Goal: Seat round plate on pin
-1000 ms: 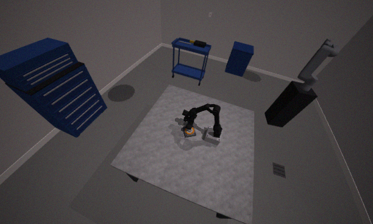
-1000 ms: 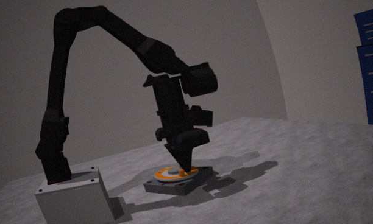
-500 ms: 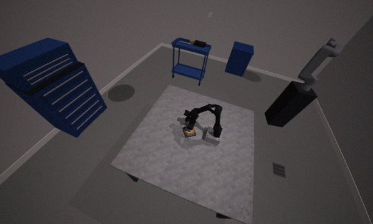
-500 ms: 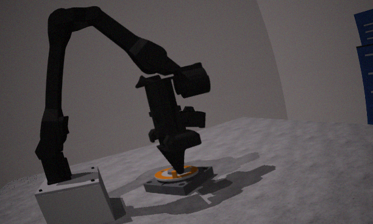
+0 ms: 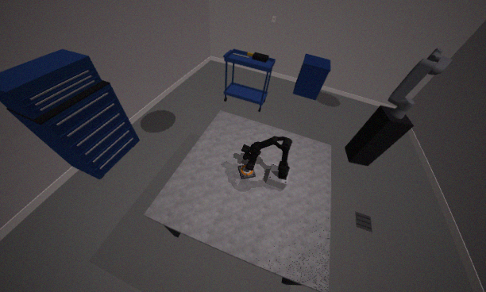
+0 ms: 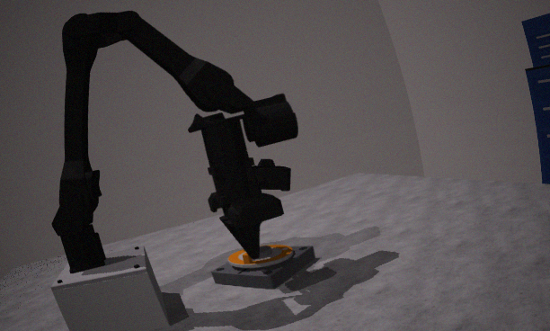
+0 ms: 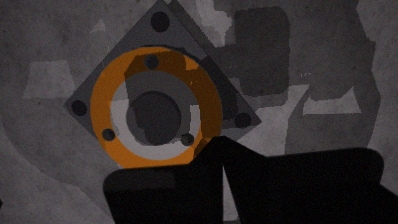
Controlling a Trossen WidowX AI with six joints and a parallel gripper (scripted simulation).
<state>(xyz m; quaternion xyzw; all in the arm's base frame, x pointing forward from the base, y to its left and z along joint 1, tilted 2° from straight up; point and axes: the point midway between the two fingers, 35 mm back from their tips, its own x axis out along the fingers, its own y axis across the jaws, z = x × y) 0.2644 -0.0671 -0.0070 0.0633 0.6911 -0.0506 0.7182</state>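
My gripper tip is now 1 cm short of the round plate, 3 cm to the right of it and 1 cm above it. From my gripper tip the other things lie so: dark square base (3 cm ahead, 4 cm to the left, 2 cm below).
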